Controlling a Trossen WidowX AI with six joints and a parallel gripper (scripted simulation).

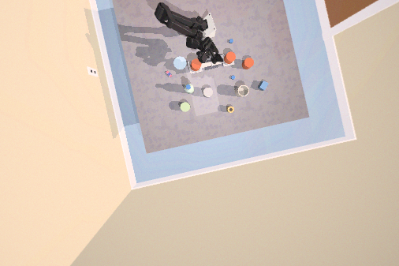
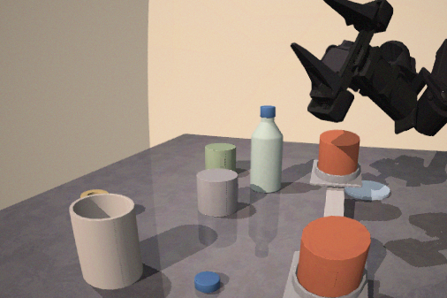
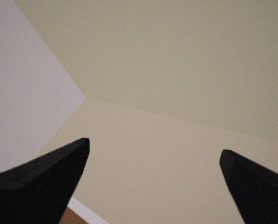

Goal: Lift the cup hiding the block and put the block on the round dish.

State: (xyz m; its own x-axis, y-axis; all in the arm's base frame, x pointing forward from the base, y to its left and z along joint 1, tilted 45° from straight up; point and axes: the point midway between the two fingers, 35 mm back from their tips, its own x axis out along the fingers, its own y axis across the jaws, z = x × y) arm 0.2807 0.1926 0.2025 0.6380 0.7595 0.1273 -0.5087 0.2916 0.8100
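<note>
The pale teal block is 50 mm behind my gripper tip, 110 mm to the left of it and 270 mm below it. Round my gripper tip: balance beam (50 mm behind, 20 mm to the right, 270 mm below); then orange cup (40 mm behind, 160 mm to the right, 200 mm below); then bottle (100 mm ahead, 220 mm to the right, 200 mm below).
</note>
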